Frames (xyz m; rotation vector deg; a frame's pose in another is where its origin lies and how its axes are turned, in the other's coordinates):
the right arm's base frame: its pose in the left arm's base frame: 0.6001 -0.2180 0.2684 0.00 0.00 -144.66
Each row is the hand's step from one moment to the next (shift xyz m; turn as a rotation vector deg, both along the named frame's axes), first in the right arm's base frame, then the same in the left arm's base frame.
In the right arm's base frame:
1: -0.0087 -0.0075 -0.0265 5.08 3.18 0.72
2: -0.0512 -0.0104 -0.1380 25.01 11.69 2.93
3: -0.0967 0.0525 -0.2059 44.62 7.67 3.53
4: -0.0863 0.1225 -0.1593 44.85 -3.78 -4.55
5: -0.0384 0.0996 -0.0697 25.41 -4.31 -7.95
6: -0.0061 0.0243 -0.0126 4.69 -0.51 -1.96
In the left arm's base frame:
1: 0.0028 0.0112 -0.0265 -2.30 -5.53 0.72
2: 0.0357 0.0381 -0.1380 -13.64 -24.00 2.93
3: 0.1092 0.0131 -0.2059 -31.96 -32.07 3.53
4: 0.1413 -0.0500 -0.1593 -38.77 -22.86 -4.55
5: 0.0889 -0.0590 -0.0697 -23.22 -11.18 -7.95
6: 0.0190 -0.0163 -0.0126 -4.12 -2.30 -1.96

